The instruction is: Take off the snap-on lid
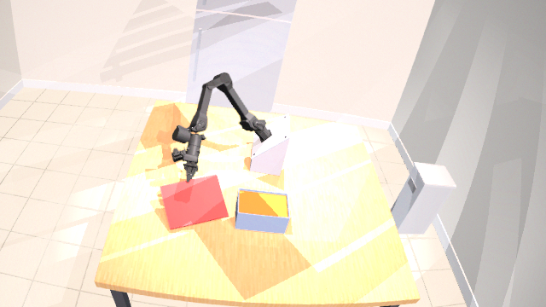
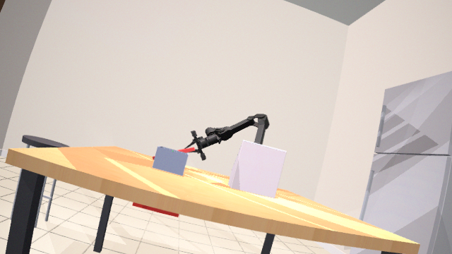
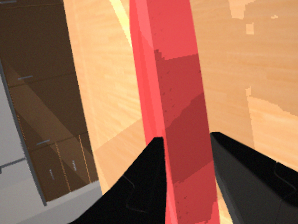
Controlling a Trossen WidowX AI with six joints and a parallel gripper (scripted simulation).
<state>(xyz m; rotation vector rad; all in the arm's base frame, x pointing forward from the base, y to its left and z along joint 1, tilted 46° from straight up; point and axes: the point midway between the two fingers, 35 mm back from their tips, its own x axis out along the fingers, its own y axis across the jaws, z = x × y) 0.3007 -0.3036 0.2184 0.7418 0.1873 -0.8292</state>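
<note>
The lid is 70 mm ahead of my gripper tip, 30 mm to the left of it and 30 mm below it. From my gripper tip the other things lie so: storage box 90 mm ahead, 310 mm to the left, 60 mm below.
</note>
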